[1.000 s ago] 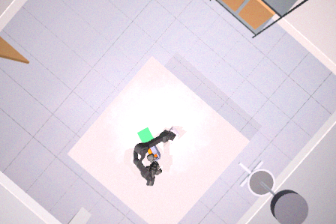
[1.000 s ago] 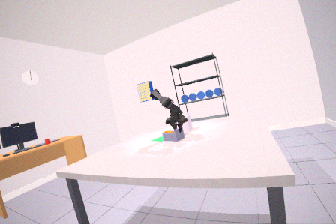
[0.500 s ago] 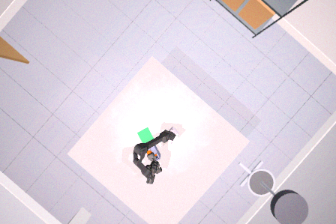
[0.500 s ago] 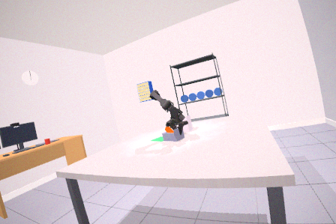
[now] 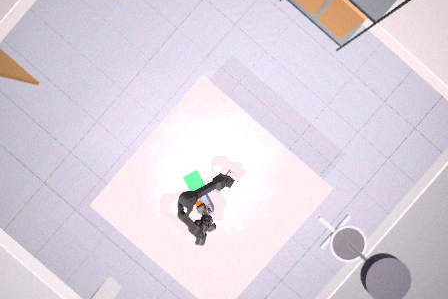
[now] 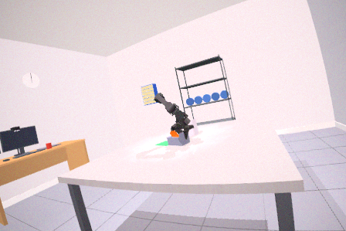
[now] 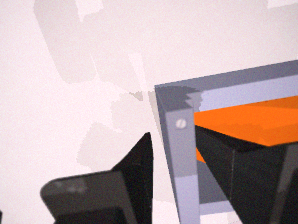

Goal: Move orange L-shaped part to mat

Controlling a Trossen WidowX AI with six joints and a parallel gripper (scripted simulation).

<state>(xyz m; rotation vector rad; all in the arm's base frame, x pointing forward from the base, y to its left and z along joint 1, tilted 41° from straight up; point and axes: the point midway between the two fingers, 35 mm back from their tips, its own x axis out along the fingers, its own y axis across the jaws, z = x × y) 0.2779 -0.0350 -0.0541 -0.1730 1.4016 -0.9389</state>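
Now: gripper tip 30 mm past the orange L-shaped part, 50 mm to the left of it and 10 mm below it. Round my gripper tip: green mat 110 mm behind, 200 mm to the right, 50 mm below.
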